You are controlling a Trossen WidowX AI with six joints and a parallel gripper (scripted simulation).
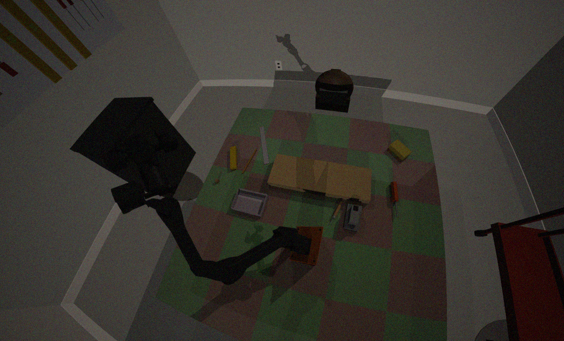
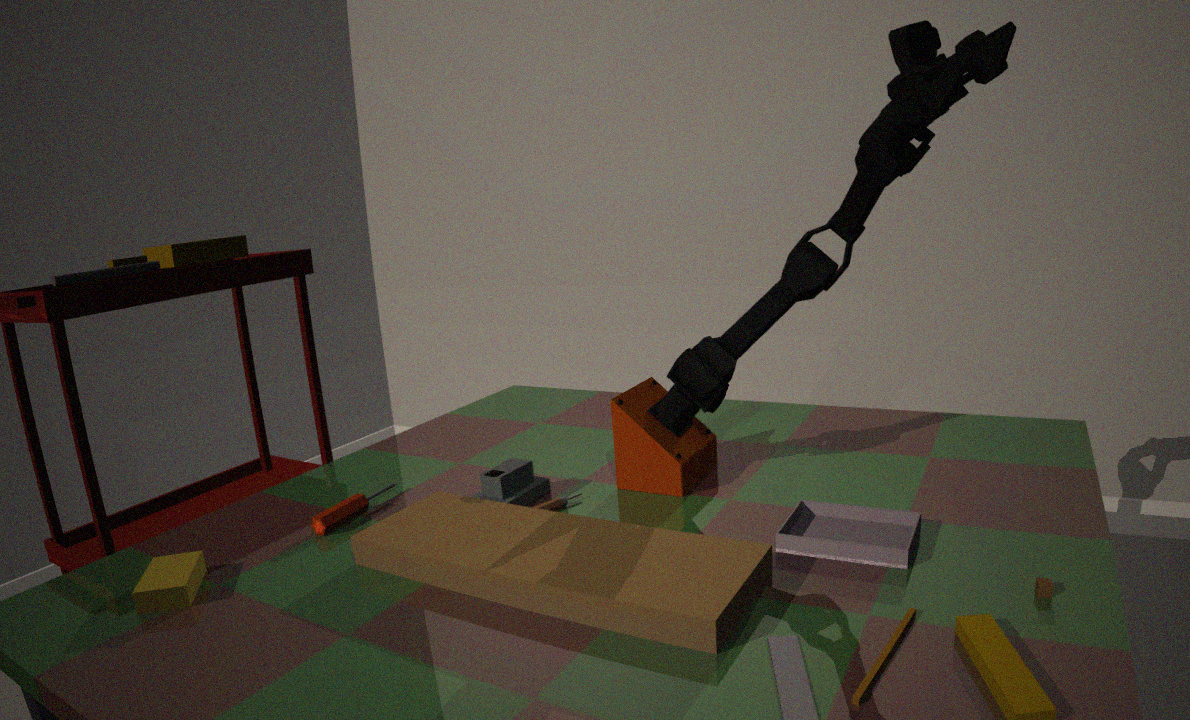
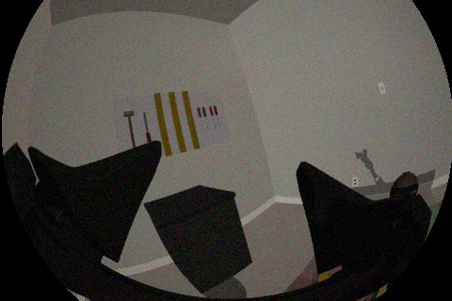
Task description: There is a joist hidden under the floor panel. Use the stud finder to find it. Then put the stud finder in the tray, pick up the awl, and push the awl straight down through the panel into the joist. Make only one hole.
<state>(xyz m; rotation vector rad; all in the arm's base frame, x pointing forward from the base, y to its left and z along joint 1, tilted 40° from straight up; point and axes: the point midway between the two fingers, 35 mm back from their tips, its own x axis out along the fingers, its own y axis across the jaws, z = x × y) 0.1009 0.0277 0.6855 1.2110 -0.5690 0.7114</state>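
Now: gripper tip 5 cm short of the grey stud finder, 69 cm to the left of it and 57 cm above it. From my gripper tip the other things lie so: grey tray: 3 cm ahead, 17 cm to the right, 60 cm below; yellow level: 29 cm ahead, 2 cm to the left, 60 cm below; pencil: 28 cm ahead, 9 cm to the right, 61 cm below.
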